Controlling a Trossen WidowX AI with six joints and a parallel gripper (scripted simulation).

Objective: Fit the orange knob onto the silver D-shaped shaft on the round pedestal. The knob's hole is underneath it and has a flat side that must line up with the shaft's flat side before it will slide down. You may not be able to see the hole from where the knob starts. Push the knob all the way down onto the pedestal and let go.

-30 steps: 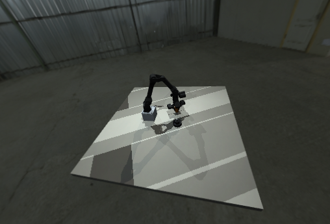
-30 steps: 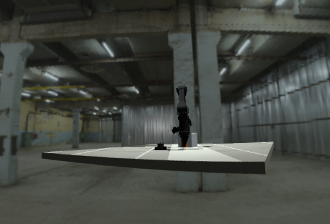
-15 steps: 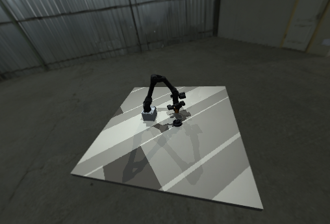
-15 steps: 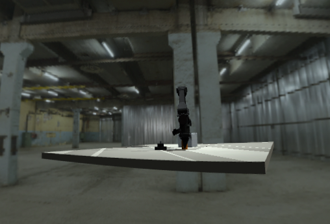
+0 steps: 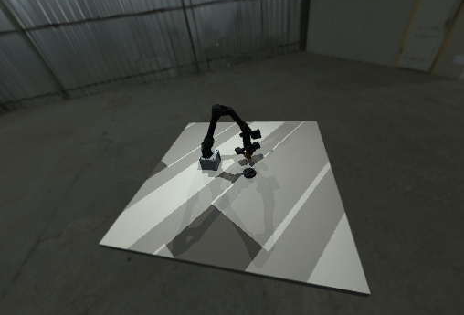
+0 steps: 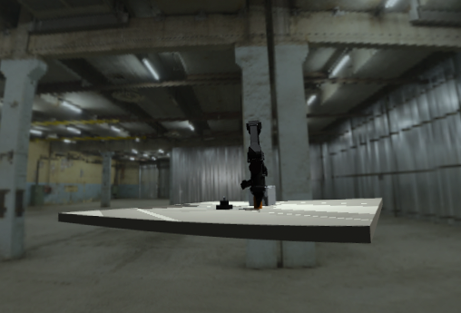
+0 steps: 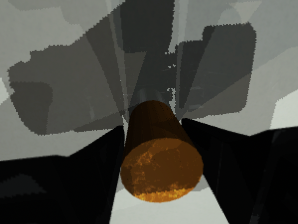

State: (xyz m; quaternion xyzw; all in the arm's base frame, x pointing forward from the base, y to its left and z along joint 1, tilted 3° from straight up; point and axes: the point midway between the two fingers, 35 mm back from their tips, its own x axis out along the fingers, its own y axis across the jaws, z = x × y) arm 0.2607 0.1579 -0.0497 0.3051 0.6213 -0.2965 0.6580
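My gripper tip is now 30 mm below the orange knob. Round my gripper tip: dark round pedestal 60 mm ahead, 160 mm to the right, 20 mm above.
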